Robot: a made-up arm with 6 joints. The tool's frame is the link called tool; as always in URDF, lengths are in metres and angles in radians.
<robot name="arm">
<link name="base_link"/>
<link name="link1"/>
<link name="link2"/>
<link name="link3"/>
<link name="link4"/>
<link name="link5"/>
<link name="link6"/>
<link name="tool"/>
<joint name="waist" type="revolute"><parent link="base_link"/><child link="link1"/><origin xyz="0.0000 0.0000 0.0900"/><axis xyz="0 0 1"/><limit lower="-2.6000" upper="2.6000" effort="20" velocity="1.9"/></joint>
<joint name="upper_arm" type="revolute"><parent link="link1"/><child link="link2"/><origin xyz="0.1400 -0.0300 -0.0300" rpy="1.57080 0.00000 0.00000"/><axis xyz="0 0 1"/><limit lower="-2.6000" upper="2.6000" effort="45" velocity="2.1"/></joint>
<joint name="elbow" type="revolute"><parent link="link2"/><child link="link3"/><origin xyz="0.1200 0.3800 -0.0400" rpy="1.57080 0.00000 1.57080"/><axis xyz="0 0 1"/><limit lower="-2.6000" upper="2.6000" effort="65" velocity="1.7"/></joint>
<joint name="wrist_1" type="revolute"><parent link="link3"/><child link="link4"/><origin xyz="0.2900 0.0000 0.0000" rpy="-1.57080 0.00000 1.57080"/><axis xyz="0 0 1"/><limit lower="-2.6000" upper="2.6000" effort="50" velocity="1.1"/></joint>
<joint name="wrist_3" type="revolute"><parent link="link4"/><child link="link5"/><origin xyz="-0.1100 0.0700 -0.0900" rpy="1.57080 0.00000 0.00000"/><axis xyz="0 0 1"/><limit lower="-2.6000" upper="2.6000" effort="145" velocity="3.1"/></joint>
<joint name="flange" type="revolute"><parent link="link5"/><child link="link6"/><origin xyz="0.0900 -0.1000 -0.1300" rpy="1.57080 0.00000 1.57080"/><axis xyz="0 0 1"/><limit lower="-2.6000" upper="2.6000" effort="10" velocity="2"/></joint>
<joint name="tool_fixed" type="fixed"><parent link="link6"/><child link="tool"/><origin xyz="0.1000 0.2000 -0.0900" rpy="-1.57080 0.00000 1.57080"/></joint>
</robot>
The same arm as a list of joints. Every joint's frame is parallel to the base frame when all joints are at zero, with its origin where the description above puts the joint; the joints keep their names.
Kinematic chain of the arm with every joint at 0, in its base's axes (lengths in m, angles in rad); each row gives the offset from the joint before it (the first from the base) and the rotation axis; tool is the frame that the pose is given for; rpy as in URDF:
waist: xyz 0.0000 0.0000 0.0900 axis +z
upper_arm: xyz 0.1400 -0.0300 -0.0300 axis -y
elbow: xyz 0.1200 0.0400 0.3800 axis +x
wrist_1: xyz 0.0000 0.0000 0.2900 axis -z
wrist_3: xyz -0.0700 0.1100 0.0900 axis +x
flange: xyz -0.1300 -0.0900 0.1000 axis -y
tool: xyz 0.2000 0.0900 -0.1000 rpy 0.0000 0.0000 0.0000
Joint limits (rad, base to tool): -2.6000..2.6000 -2.6000..2.6000 -2.6000..2.6000 -2.6000..2.6000 -2.6000..2.6000 -2.6000..2.6000

